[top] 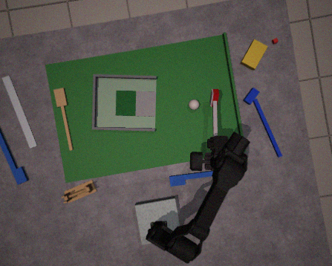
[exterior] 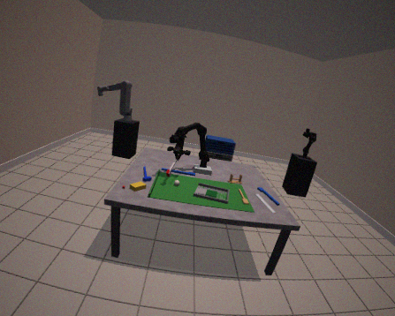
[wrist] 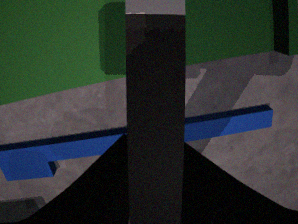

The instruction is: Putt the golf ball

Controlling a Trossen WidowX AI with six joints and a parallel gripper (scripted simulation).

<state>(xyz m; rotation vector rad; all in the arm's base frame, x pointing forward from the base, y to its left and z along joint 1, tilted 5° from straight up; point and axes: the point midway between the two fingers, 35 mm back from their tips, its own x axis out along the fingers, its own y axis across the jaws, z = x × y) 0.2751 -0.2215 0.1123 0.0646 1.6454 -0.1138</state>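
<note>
My gripper tip is 12 cm short of the red putter and 1 cm to the left of it. Round my gripper tip: yellow block 39 cm ahead, 21 cm to the right, 12 cm below; then white golf ball 21 cm ahead, 11 cm below, 5 cm to the left; then small red cube 44 cm ahead, 29 cm to the right, 12 cm below.
</note>
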